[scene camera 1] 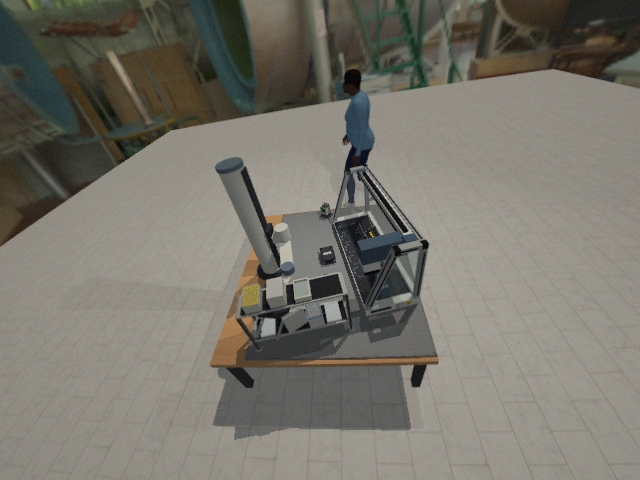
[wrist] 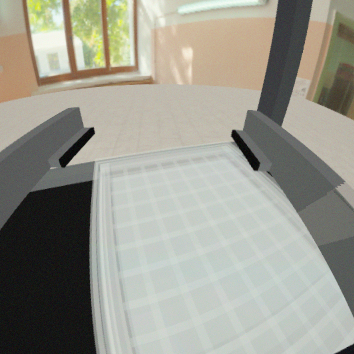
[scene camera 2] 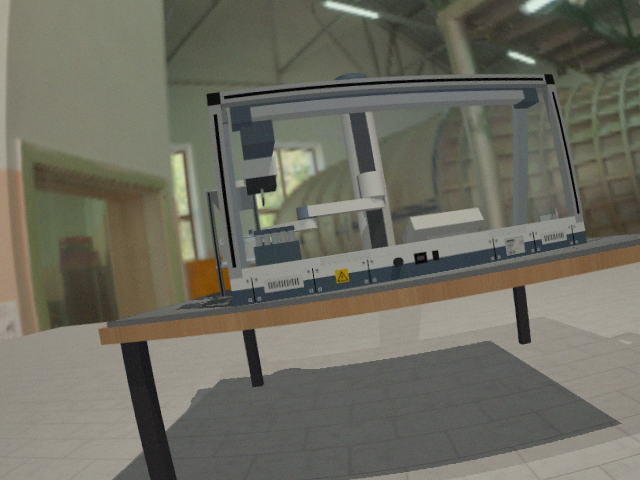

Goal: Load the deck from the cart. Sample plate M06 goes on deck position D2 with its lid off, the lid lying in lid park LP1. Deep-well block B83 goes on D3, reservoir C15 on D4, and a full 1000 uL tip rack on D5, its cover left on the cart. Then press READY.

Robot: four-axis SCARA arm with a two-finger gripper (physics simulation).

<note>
In view: my gripper [wrist: 161, 118] and a cart posts [wrist: 289, 32].
</note>
